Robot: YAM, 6 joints.
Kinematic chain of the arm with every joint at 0, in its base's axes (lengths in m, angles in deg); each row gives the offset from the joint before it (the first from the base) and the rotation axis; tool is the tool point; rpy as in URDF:
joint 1: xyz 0 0 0.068 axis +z
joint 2: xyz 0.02 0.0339 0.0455 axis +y
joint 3: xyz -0.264 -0.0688 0 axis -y
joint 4: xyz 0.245 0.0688 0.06 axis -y
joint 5: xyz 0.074 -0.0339 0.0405 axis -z
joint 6: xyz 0.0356 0 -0.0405 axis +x
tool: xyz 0 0 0 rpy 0 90 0
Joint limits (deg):
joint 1: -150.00..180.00
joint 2: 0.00..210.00
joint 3: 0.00..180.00
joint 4: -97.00..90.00
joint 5: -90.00..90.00
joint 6: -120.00..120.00
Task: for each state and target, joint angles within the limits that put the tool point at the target. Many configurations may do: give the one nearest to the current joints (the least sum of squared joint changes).
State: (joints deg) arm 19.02 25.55 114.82 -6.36 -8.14 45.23
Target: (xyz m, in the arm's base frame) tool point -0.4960 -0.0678 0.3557
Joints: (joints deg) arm 8.56 0.00 130.94 -13.19 -10.97 45.23
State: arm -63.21 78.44 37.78 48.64 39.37 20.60
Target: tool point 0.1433 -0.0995 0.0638
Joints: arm -28.31 90.18 5.05 39.04 33.49 20.60
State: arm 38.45 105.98 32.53 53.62 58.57 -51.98
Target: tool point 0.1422 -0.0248 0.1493
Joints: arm 4.37 62.70 0.00 56.18 87.12 -51.98
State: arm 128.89 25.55 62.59 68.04 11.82 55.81
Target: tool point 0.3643 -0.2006 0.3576
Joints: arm 150.00 0.00 90.75 89.30 13.75 55.81
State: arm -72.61 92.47 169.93 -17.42 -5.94 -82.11
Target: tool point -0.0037 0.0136 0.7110
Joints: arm -70.80 80.88 169.49 -32.98 -1.58 -82.11
